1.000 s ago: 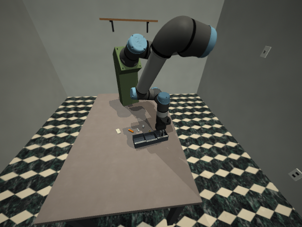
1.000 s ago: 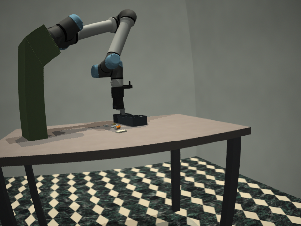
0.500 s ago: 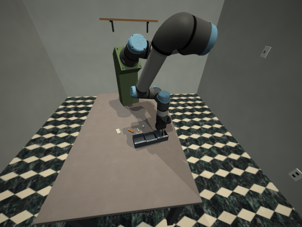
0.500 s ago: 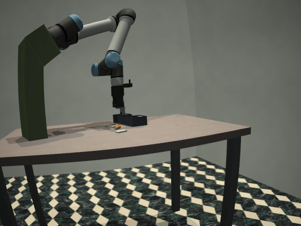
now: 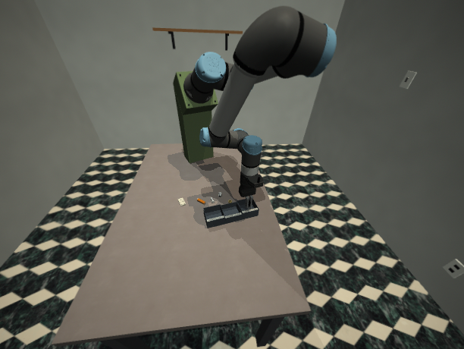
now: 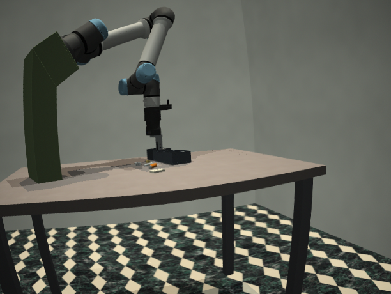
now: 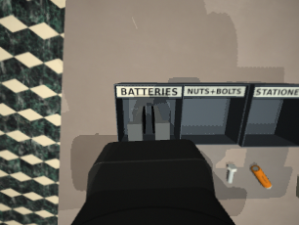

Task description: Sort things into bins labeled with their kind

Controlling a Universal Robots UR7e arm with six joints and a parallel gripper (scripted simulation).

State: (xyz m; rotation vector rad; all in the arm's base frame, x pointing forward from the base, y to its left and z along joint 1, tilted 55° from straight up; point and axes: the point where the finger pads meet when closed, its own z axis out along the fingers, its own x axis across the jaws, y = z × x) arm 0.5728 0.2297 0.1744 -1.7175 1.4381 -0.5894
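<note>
Now: the grey bolt 180 mm to the right of my hand, 60 mm below it and 60 mm behind it. Round my hand: orange battery (240 mm to the right, 50 mm below, 50 mm behind); brass nut (90 mm to the right, 60 mm below, 60 mm behind); dark three-compartment bin row (80 mm to the right, 40 mm below, 30 mm ahead).
</note>
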